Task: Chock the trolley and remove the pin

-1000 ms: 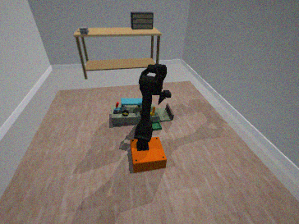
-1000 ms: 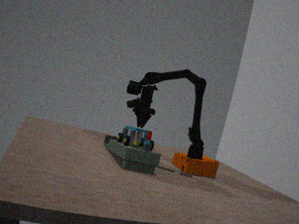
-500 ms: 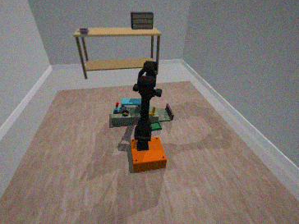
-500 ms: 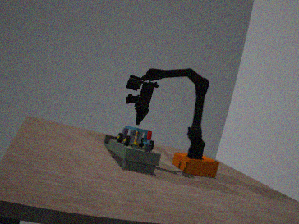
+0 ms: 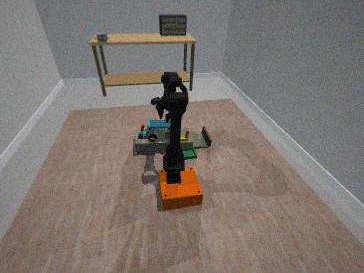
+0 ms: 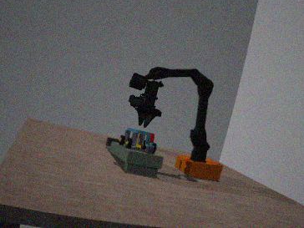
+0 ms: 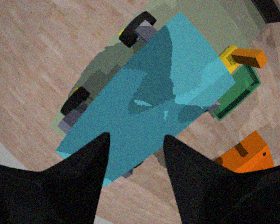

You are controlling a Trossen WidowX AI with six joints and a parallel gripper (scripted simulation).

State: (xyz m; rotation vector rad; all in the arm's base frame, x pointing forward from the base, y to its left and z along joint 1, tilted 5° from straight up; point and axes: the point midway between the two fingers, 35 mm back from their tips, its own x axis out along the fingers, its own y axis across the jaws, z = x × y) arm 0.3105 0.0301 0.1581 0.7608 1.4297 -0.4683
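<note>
Now: gripper tip 120 mm to the right of the red-headed stop pin, 50 mm above it and 20 mm past it. From my gripper tip the other things lie so: yellow chock (110 mm to the right, 90 mm below, 40 mm behind); grey-green ramp (130 mm below, 10 mm ahead); blue trolley (70 mm below, 10 mm to the left, 10 mm ahead).
</note>
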